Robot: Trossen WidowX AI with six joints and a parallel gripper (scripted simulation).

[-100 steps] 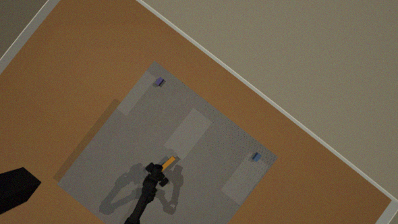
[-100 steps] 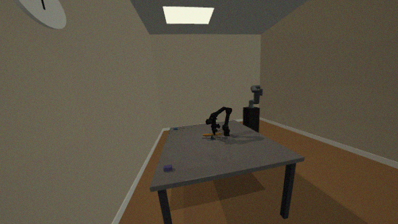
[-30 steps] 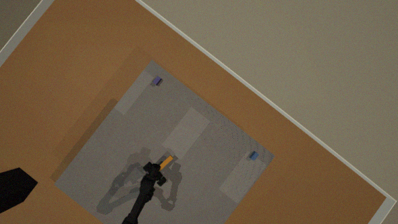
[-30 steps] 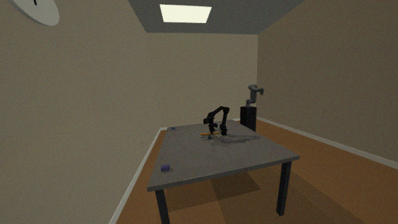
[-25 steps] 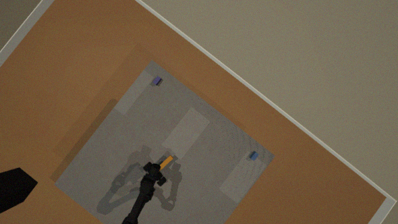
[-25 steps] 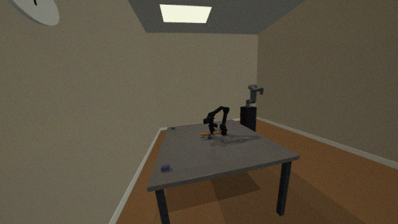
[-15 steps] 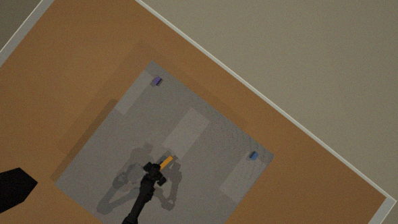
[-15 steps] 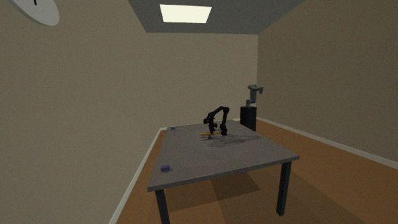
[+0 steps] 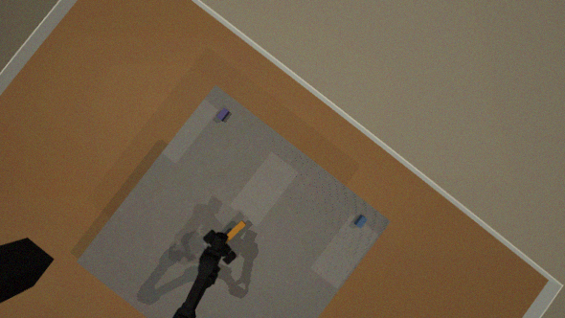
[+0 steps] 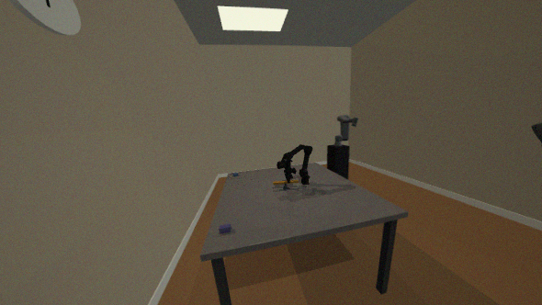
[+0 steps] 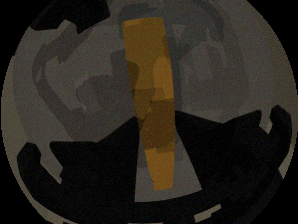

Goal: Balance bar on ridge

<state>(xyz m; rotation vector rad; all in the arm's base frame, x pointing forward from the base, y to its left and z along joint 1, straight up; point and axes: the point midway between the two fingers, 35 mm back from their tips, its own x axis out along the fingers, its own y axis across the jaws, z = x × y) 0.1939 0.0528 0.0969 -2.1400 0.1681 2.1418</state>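
Now: the orange bar 30 mm ahead of my gripper tip. From my gripper tip the other things lie so: purple block (550 mm ahead, 450 mm to the left, 50 mm below).
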